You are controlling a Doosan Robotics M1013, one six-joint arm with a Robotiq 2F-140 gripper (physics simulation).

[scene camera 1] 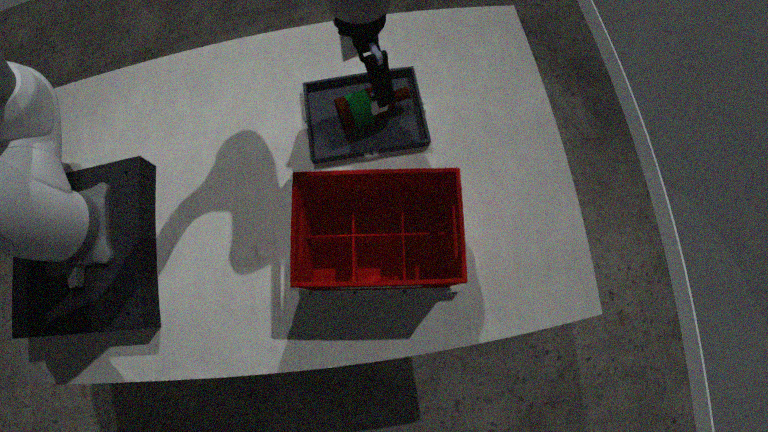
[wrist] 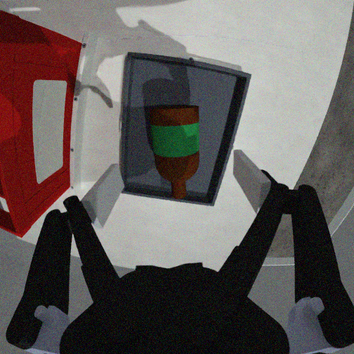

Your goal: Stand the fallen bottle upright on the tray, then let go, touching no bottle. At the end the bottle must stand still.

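Places are measured from the arm's base along level axes (x right, y ahead, z up), in metres.
Pixels of known places: gripper, fingertip midpoint: [scene camera 1: 364, 83]; arm's base at its link origin: [scene camera 1: 79, 230].
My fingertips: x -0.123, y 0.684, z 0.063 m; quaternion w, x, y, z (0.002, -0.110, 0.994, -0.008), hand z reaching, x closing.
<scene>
Ahead of a thing's pixels: the offset from my fingertips to its middle. "pt": to the spot under its first point. Level surfaces: height alone.
A brown bottle with a green label {dx -0.001, dy +0.018, dz -0.091 m} [scene camera 1: 358, 108] [wrist: 175, 140] lies on its side in the grey tray {pt dx +0.103, dy -0.015, dz -0.123 m} [scene camera 1: 370, 156] [wrist: 238, 107]. In the wrist view its neck points toward the gripper, close to the tray's near wall. In the scene view its neck points right and the gripper partly hides its shoulder. My gripper [scene camera 1: 384, 104] [wrist: 175, 168] is wide open and empty. In the wrist view its two finger pads stand on either side of the bottle's neck end, well apart from it. The gripper hangs above the tray; its exact height over the bottle is hard to tell.
A red crate with compartments {dx +0.283, dy -0.039, dz -0.045 m} [scene camera 1: 377, 284] [wrist: 75, 115] stands beside the tray, in front of it in the scene view and left in the wrist view. The robot's dark base block [scene camera 1: 145, 241] is at the left of the pale table {dz -0.133 m} [scene camera 1: 515, 188].
</scene>
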